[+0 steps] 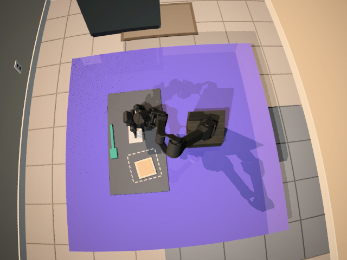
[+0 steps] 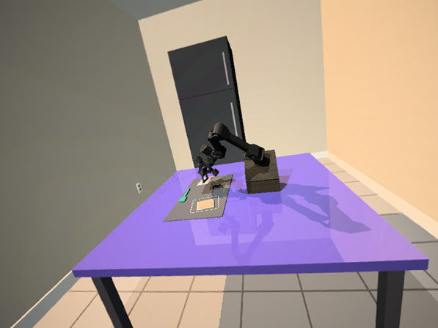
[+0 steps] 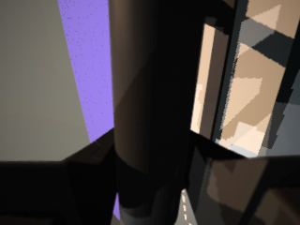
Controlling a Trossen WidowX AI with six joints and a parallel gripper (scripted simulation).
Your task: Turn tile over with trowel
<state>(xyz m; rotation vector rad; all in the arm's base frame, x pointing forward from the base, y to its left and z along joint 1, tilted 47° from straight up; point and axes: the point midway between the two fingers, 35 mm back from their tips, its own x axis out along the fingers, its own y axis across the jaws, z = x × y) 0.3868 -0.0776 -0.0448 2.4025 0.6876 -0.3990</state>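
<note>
Now: gripper tip 3 cm past the trowel, 1 cm to the right of it and 1 cm above it. From my gripper tip the other things lie so: grey mat (14 cm below, 4 cm to the left, 1 cm behind); then green flat tool (13 cm ahead, 11 cm below, 5 cm to the left); then tile (23 cm to the left, 12 cm below, 4 cm behind).
</note>
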